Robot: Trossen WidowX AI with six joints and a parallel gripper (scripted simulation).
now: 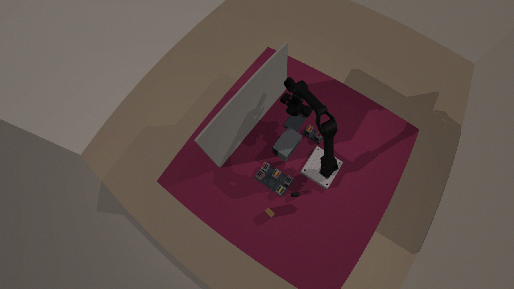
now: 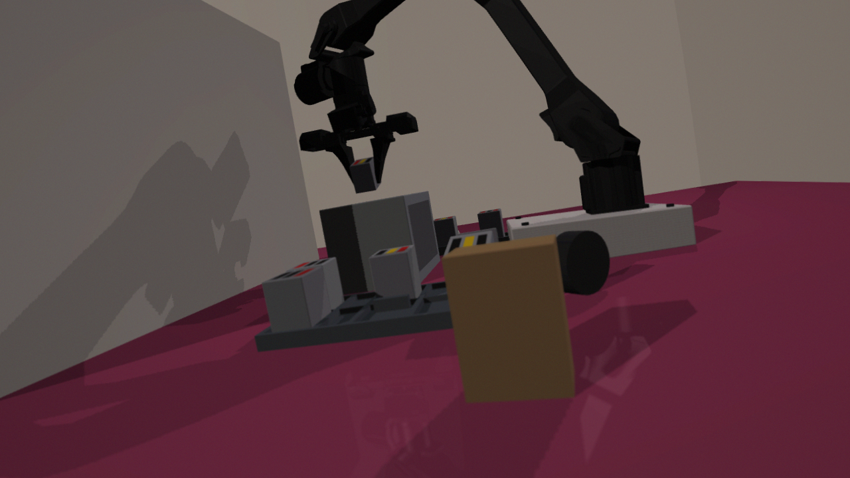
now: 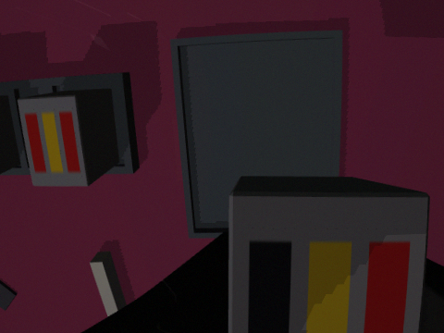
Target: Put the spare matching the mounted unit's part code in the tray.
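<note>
The dark tray is 120 mm below my gripper tip and 10 mm behind it. The rest, counted from my gripper tip: mounted unit (180 mm to the left, 70 mm below, 70 mm behind); white stick (130 mm to the right, 120 mm below, 110 mm behind); grey spare (30 mm above).
</note>
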